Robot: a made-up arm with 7 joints. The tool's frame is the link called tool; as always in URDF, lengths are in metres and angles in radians. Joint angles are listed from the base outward.
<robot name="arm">
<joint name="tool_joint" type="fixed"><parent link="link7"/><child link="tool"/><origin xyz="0 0 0" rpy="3.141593 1.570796 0"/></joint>
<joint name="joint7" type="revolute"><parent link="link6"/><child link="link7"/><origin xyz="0 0 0" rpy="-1.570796 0 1.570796"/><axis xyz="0 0 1"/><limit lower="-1.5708" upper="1.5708"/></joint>
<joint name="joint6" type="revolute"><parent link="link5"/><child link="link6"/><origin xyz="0 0 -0.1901" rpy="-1.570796 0 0"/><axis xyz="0 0 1"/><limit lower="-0.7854" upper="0.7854"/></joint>
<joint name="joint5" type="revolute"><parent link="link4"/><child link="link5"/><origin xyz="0 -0.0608 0" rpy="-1.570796 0 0"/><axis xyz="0 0 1"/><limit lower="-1.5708" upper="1.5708"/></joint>
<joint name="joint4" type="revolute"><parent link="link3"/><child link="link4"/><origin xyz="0 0 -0.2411" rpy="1.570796 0 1.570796"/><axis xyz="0 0 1"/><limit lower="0" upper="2.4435"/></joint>
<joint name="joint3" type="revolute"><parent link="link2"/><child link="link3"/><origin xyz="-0.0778 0 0" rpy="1.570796 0 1.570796"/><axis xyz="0 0 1"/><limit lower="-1.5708" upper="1.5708"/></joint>
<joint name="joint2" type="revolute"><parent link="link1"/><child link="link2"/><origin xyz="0 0 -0.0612" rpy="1.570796 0 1.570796"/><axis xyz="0 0 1"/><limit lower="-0.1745" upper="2"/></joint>
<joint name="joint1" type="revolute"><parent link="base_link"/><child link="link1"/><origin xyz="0 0.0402 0" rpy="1.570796 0 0"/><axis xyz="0 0 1"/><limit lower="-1.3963" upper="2"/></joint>
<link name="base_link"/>
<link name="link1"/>
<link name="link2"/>
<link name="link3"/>
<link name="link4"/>
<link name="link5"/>
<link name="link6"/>
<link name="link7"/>
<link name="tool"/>
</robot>
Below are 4 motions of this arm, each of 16 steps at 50 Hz.
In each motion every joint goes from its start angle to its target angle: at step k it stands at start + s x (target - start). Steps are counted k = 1, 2, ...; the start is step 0. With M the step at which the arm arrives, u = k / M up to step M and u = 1 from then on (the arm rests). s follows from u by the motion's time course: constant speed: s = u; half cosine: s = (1 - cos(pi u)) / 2; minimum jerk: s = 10 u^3 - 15 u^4 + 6 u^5.
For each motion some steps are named. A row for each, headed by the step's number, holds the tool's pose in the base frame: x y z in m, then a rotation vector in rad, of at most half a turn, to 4 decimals.
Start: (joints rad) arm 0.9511 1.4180 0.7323 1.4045 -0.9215 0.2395 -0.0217
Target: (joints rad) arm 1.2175 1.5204 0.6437 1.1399 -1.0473 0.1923 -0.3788
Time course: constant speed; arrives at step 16
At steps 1, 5, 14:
1: 0.0148 0.4859 0.2137 2.6155 -1.0163 0.6127
5: -0.0003 0.4983 0.2157 2.6781 -0.9405 0.7223
14: -0.0367 0.5256 0.2130 2.7975 -0.7388 0.9512

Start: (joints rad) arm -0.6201 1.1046 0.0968 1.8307 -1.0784 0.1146 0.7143
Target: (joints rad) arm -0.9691 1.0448 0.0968 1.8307 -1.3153 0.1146 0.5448
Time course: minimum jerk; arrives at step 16
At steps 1, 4, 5, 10, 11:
1: 0.1419 0.3392 -0.2164 0.7982 -0.0614 -1.9175
4: 0.1333 0.3386 -0.2224 0.7914 -0.0460 -1.9400
5: 0.1266 0.3382 -0.2268 0.7858 -0.0347 -1.9574
10: 0.0756 0.3349 -0.2515 0.7345 0.0352 -2.0886
11: 0.0662 0.3343 -0.2547 0.7233 0.0454 -2.1127

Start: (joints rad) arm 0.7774 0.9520 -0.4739 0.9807 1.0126 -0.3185 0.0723
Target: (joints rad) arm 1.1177 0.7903 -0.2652 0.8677 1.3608 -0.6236 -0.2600
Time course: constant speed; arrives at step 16
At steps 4, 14, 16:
4: 0.3876 0.4172 -0.0864 0.1416 -2.1328 0.3441
14: 0.4137 0.4097 -0.0128 -0.0460 -2.4271 1.0613
16: 0.4173 0.4080 0.0023 -0.1062 -2.4501 1.2198

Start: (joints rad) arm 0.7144 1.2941 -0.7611 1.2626 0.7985 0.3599 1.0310
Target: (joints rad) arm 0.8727 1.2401 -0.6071 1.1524 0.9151 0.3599 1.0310
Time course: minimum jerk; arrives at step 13
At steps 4, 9, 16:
4: 0.3094 0.4398 -0.0766 -0.3835 -0.8436 -0.7343
9: 0.3192 0.4533 -0.0341 -0.4018 -1.0852 -0.6689
16: 0.3205 0.4570 -0.0231 -0.4096 -1.1496 -0.6516

